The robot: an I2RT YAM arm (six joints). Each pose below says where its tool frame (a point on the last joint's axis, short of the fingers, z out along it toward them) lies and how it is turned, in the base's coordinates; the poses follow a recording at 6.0 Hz.
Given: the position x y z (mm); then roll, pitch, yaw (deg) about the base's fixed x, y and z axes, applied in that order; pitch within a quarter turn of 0, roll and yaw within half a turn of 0.
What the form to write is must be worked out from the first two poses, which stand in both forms.
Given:
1: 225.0, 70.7, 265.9, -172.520, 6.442, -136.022
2: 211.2, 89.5, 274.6, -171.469, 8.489, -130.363
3: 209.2, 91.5, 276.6, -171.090, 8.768, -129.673
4: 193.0, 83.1, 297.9, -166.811, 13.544, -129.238
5: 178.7, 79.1, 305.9, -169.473, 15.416, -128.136
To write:
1: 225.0, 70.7, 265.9, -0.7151, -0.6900, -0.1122, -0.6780, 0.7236, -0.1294
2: 211.2, 89.5, 274.6, -0.6405, -0.7536, -0.1476, -0.7393, 0.6571, -0.1467
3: 209.2, 91.5, 276.6, -0.6309, -0.7607, -0.1524, -0.7453, 0.6489, -0.1531
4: 193.0, 83.1, 297.9, -0.6150, -0.7530, -0.2342, -0.7203, 0.6572, -0.2218
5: 178.7, 79.1, 305.9, -0.5953, -0.7582, -0.2658, -0.7433, 0.6453, -0.1761
